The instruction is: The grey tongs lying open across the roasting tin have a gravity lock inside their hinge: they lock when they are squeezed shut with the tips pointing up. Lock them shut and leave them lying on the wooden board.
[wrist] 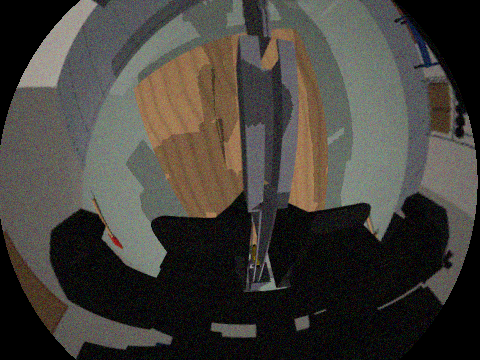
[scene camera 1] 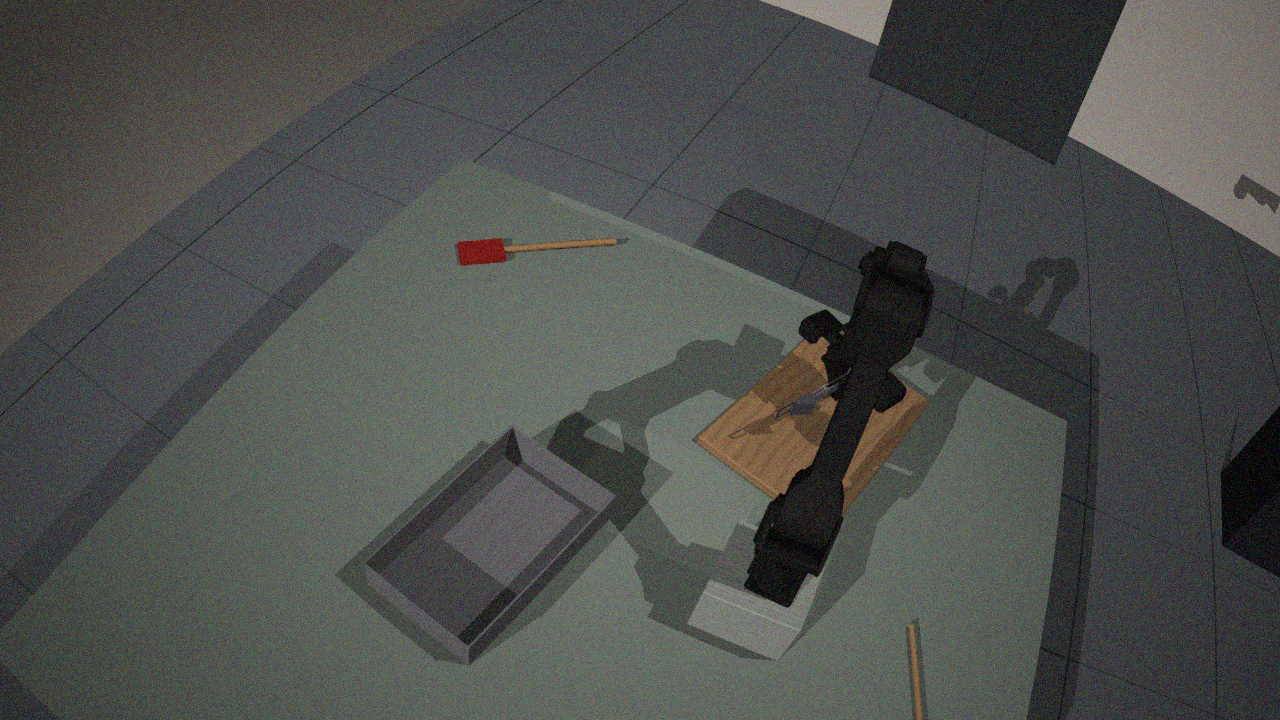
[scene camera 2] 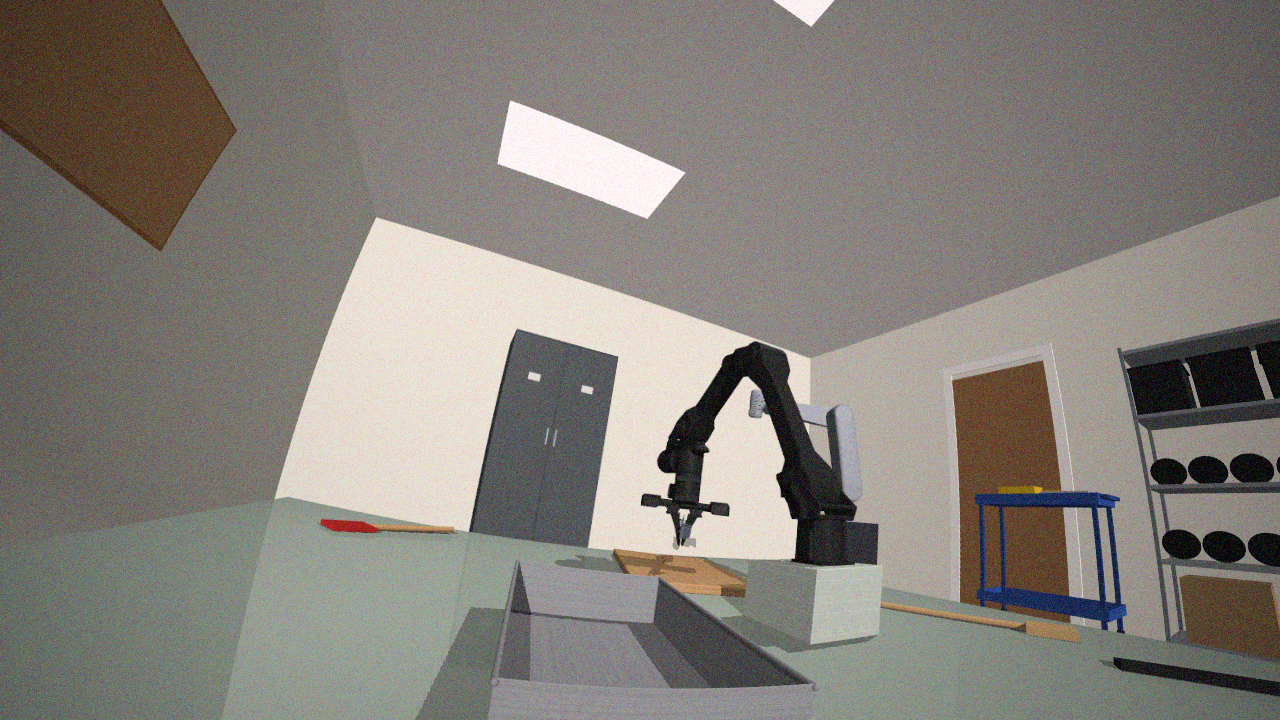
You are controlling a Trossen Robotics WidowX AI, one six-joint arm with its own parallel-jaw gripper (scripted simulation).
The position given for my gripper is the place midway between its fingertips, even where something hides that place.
Note:
In view: my gripper (scene camera 1: 834, 398), a wooden board (scene camera 1: 768, 453) and a grey roasting tin (scene camera 2: 569, 636).
My gripper also shows in the wrist view (wrist: 252, 191) and in scene camera 2 (scene camera 2: 680, 545). The wooden board is seen too in the wrist view (wrist: 189, 107) and in scene camera 2 (scene camera 2: 687, 574).

